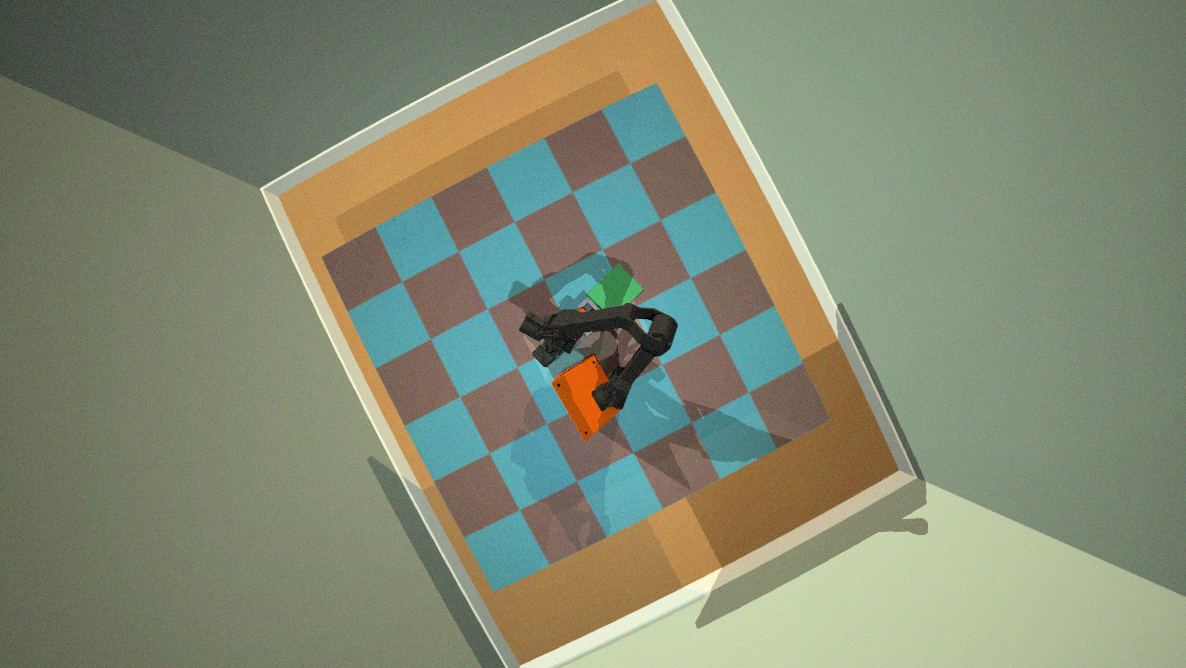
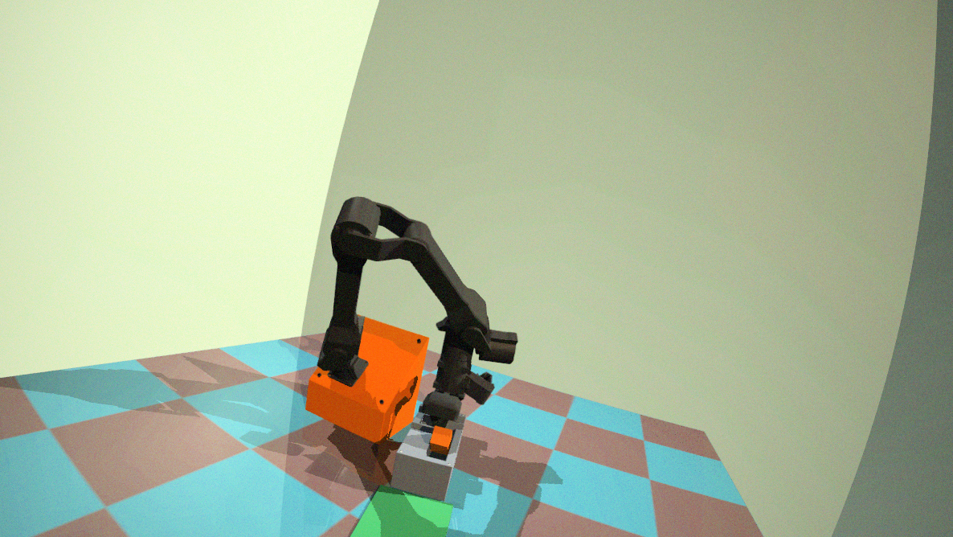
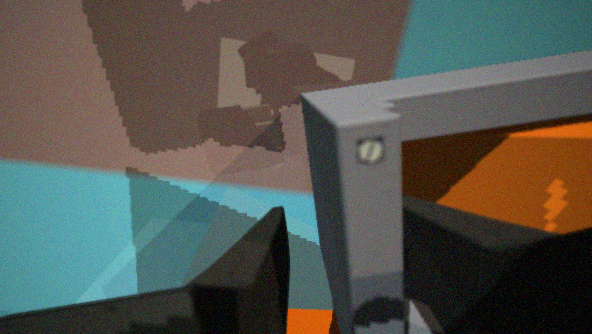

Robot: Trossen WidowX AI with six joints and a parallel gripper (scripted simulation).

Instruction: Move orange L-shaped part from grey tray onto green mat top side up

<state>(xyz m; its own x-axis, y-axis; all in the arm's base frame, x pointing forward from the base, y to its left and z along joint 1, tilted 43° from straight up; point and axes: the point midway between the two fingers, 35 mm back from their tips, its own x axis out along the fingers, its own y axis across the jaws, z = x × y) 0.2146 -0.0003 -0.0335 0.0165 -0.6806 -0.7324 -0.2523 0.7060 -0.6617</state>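
Now: gripper tip 10 mm short of the orange L-shaped part and 50 mm to the left of it. The rest, counted from my gripper tip: green mat 50 mm ahead, 220 mm to the right, 60 mm below.
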